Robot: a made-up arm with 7 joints. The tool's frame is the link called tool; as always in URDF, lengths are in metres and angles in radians. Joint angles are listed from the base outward.
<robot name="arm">
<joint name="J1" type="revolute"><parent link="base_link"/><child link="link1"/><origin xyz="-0.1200 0.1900 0.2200"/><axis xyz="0 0 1"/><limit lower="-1.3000" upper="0.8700"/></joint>
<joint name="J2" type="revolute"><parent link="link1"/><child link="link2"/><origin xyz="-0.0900 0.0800 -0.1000"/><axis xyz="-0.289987 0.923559 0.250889"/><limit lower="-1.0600" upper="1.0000"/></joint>
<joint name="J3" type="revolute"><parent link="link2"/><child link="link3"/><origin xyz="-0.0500 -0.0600 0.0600"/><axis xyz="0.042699 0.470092 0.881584"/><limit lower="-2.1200" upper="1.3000"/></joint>
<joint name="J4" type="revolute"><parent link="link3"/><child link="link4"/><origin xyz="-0.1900 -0.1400 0.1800"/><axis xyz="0 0 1"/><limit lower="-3.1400" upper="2.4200"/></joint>
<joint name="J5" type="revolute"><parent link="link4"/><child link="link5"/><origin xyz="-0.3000 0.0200 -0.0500"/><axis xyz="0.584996 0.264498 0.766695"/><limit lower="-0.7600" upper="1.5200"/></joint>
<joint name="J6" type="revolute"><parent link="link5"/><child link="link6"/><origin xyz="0.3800 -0.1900 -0.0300"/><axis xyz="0 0 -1"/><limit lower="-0.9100" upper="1.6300"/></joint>
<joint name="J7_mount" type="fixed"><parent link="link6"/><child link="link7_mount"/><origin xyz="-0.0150 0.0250 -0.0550"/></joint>
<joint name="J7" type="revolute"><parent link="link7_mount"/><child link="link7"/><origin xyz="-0.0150 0.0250 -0.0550"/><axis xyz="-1 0 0"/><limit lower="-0.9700" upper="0.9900"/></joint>
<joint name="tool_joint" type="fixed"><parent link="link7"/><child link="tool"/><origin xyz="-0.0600 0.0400 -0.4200" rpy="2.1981 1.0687 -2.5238"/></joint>
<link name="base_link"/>
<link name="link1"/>
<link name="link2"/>
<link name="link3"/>
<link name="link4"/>
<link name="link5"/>
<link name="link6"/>
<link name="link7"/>
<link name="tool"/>
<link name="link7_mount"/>
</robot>
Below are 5 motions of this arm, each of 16 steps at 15 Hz.
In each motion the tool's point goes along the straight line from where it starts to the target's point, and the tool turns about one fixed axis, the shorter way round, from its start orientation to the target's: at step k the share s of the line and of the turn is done. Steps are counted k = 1, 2, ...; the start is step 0. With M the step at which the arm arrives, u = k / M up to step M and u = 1 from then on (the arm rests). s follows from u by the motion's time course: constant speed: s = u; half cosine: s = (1 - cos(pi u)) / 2; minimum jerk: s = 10 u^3 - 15 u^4 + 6 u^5.
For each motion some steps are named. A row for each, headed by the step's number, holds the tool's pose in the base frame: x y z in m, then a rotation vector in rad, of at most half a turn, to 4 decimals.
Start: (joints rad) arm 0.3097 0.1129 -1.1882 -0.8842 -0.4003 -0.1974 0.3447
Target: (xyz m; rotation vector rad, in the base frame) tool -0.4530 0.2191 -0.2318 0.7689 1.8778 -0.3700
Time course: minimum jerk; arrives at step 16
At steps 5, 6, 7, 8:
5: -0.6872 0.1739 -0.3522 0.4779 1.9302 -0.1091
6: -0.6600 0.1791 -0.3383 0.5119 1.9263 -0.1393
7: -0.6289 0.1851 -0.3223 0.5508 1.9211 -0.1739
8: -0.5958 0.1915 -0.3052 0.5921 1.9147 -0.2107

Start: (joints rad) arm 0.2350 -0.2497 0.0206 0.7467 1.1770 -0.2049 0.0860
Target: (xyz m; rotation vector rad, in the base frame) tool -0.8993 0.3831 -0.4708 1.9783 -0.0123 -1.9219
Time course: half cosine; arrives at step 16
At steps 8, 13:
8: -0.8852 0.2073 -0.4209 1.8801 0.1527 -1.8801
13: -0.8969 0.3535 -0.4624 1.9621 0.0161 -1.9154

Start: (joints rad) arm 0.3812 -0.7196 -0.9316 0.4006 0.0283 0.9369 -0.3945
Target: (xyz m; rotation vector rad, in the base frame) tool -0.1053 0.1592 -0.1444 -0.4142 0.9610 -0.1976
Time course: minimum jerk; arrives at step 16
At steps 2, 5, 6, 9, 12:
2: 0.0258 0.2281 -0.0843 -0.0876 0.4799 0.6327
5: 0.0039 0.2166 -0.0943 -0.1440 0.5671 0.4995
6: -0.0088 0.2100 -0.1001 -0.1764 0.6164 0.4211
9: -0.0541 0.1861 -0.1209 -0.2902 0.7854 0.1351
12: -0.0915 0.1665 -0.1381 -0.3812 0.9153 -0.1068

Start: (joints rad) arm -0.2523 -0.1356 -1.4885 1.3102 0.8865 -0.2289 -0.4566
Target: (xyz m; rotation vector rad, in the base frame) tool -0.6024 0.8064 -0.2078 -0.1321 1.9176 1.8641
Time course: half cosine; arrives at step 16
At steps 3, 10, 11, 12, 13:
3: -0.3488 0.6687 -0.4891 -1.5166 1.1731 1.8691
10: -0.5169 0.7600 -0.3026 -0.6250 1.7201 1.9292
11: -0.5409 0.7730 -0.2761 -0.4888 1.7814 1.9175
12: -0.5618 0.7844 -0.2528 -0.3681 1.8313 1.9030
13: -0.5791 0.7937 -0.2337 -0.2683 1.8696 1.8883

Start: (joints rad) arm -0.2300 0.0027 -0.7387 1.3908 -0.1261 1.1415 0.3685
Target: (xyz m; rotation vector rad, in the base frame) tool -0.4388 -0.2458 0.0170 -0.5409 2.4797 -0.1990
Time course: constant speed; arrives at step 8
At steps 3, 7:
3: -0.3505 -0.0597 -0.1250 -0.6551 2.2215 0.1244
7: -0.4211 -0.2086 -0.0114 -0.5659 2.4309 -0.1317

